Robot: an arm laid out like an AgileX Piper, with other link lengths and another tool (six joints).
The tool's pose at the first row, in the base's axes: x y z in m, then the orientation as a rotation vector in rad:
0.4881, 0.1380, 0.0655, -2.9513, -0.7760, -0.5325
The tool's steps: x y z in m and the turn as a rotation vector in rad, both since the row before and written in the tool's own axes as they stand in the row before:
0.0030, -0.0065, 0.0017, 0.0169, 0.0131, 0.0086
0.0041, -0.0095, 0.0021, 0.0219, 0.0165, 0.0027
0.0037, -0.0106, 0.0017, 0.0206, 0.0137, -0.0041
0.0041, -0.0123, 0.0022, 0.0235, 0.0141, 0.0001
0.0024, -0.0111, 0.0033, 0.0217, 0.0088, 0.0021
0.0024, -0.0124, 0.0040, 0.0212, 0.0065, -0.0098
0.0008, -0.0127, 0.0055, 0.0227, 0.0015, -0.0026
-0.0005, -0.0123, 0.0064, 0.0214, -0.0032, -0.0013
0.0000, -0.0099, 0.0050, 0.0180, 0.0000, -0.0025
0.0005, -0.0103, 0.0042, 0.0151, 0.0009, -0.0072
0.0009, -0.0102, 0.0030, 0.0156, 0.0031, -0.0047
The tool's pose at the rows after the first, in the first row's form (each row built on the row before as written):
0.4879, 0.1453, 0.0646, -2.9313, -0.7624, -0.5414
0.4873, 0.1558, 0.0638, -2.9037, -0.7575, -0.5527
0.4857, 0.1670, 0.0635, -2.8772, -0.7630, -0.5612
0.4836, 0.1800, 0.0632, -2.8488, -0.7622, -0.5680
0.4810, 0.1914, 0.0615, -2.8251, -0.7592, -0.5681
0.4779, 0.2041, 0.0595, -2.8004, -0.7737, -0.5671
0.4736, 0.2167, 0.0557, -2.7784, -0.7787, -0.5573
0.4686, 0.2287, 0.0508, -2.7602, -0.7826, -0.5417
0.4647, 0.2385, 0.0473, -2.7432, -0.7872, -0.5325
0.4606, 0.2486, 0.0450, -2.7272, -0.7979, -0.5270
0.4564, 0.2584, 0.0440, -2.7103, -0.8045, -0.5237

